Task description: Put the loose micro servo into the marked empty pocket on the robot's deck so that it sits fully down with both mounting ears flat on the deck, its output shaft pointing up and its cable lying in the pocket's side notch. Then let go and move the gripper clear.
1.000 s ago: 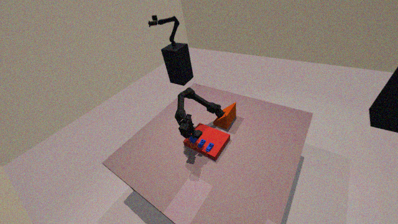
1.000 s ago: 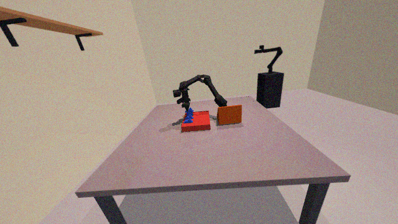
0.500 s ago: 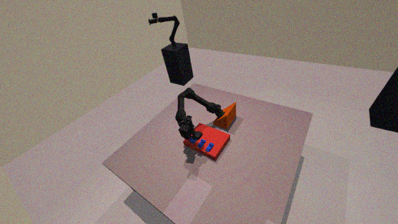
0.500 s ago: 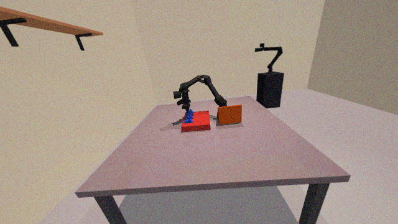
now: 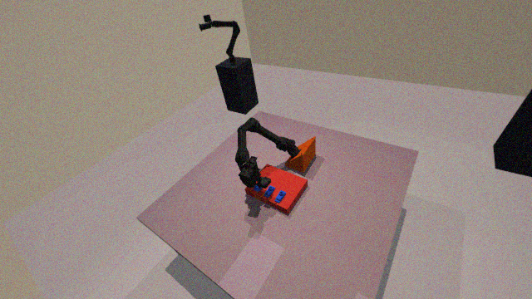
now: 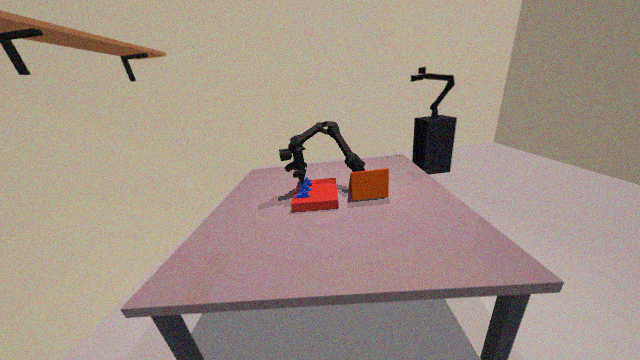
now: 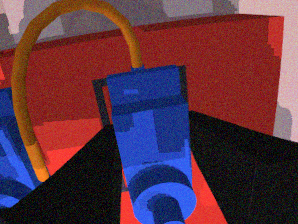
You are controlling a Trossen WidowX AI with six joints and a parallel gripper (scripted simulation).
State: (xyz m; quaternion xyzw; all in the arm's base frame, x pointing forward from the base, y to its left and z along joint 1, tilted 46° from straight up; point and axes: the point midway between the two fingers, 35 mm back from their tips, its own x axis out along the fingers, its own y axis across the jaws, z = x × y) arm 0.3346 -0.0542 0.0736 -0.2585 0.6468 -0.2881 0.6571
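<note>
My gripper tip is 12 cm past the red deck, 8 cm to the right of it and 4 cm above it.
</note>
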